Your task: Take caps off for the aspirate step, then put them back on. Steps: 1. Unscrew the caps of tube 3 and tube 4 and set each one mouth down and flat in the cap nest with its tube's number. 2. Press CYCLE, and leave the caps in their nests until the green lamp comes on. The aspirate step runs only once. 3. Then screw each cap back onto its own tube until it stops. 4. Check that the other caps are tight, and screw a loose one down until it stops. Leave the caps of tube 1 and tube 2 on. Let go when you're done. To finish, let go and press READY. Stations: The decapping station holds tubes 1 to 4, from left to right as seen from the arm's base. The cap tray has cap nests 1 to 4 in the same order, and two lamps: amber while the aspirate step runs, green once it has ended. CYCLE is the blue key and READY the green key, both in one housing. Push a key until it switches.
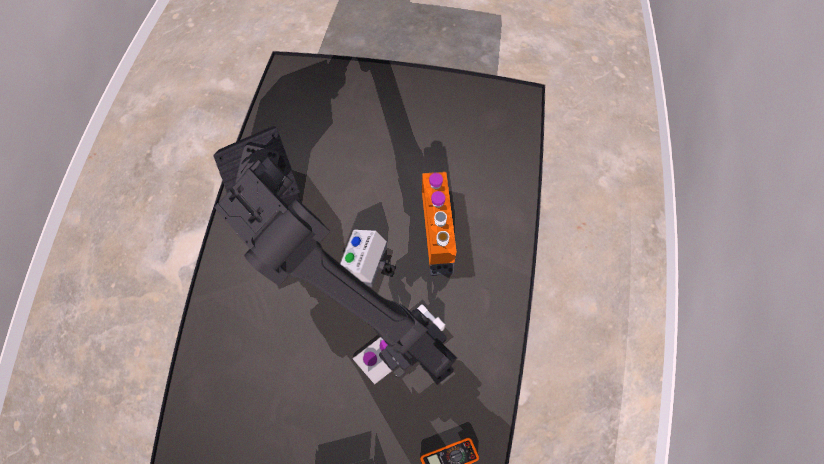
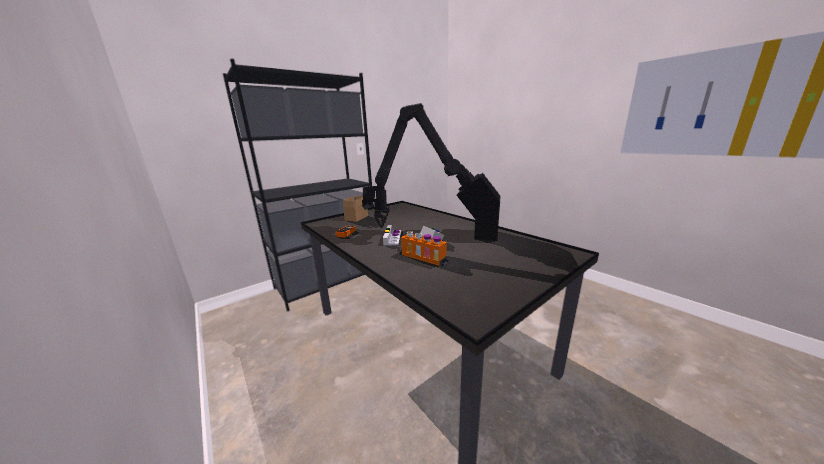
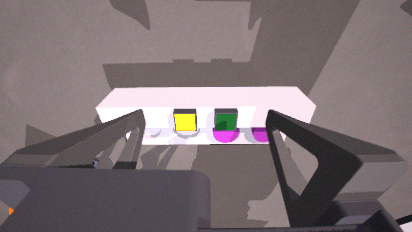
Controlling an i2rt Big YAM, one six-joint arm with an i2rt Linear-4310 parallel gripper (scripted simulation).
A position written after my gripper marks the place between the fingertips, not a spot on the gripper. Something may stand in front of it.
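Note:
There is my gripper [image 1: 413, 354], and I can see it. The same gripper [image 3: 205, 116] is visible to me again elsewhere.

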